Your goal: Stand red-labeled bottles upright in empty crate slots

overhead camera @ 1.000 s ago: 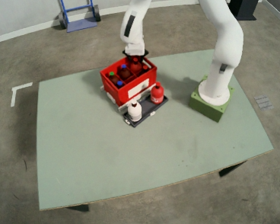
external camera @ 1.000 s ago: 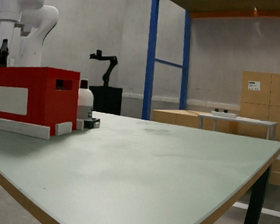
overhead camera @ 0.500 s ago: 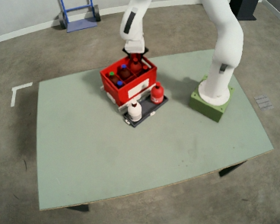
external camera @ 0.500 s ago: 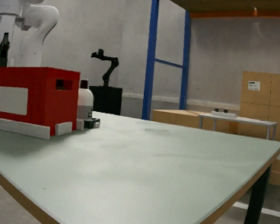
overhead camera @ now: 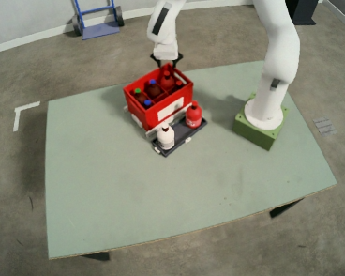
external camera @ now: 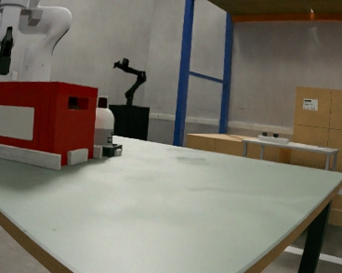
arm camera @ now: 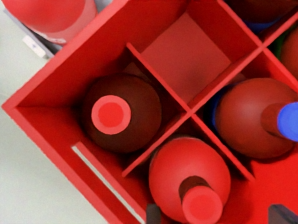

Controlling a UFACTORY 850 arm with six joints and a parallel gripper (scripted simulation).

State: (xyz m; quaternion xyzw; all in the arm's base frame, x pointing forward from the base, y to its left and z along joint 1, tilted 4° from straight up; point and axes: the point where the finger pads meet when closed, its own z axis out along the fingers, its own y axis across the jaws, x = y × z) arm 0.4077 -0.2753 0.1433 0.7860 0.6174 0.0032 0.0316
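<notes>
The red-capped bottle is 21 cm to the left of my hand, 13 cm below it and 9 cm behind it. From my hand the other things lie so: white bottle 30 cm to the left, 13 cm below, 6 cm ahead; then red crate 13 cm below, 8 cm to the left, 6 cm ahead; then dark grey tray 25 cm to the left, 20 cm below, 1 cm behind.
</notes>
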